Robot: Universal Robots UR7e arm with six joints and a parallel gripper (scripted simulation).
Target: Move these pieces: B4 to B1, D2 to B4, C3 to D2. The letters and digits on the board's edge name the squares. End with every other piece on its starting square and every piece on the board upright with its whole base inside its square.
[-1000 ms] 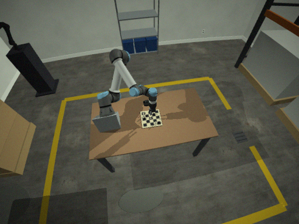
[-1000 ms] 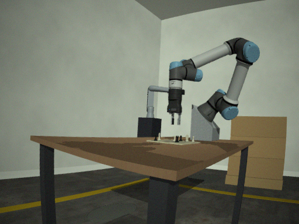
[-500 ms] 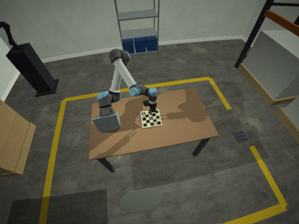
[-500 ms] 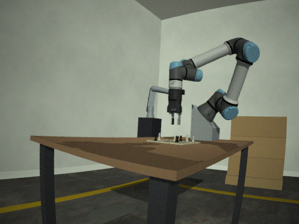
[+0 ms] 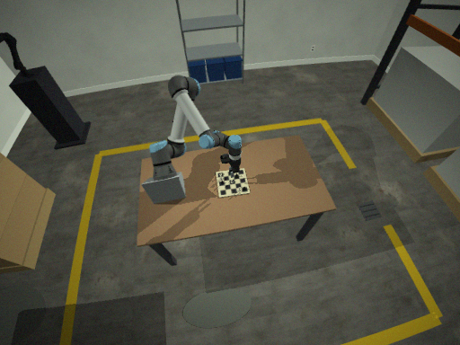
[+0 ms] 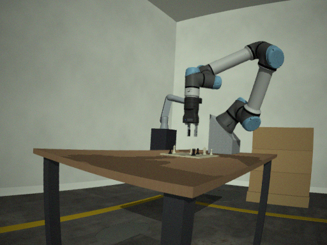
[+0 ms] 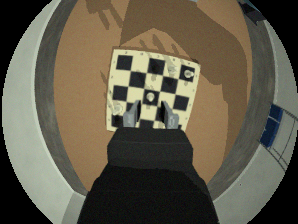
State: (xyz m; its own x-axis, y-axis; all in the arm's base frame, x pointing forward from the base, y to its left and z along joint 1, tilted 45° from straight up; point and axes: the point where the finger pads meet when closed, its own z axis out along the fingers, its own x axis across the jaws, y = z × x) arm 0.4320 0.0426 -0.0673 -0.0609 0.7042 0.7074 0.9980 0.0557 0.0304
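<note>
Right now the chessboard is 110 mm below my hand. Also, from my hand: black piece 40 mm ahead, 40 mm to the left, 90 mm below; then white piece 70 mm behind, 40 mm to the left, 90 mm below.
</note>
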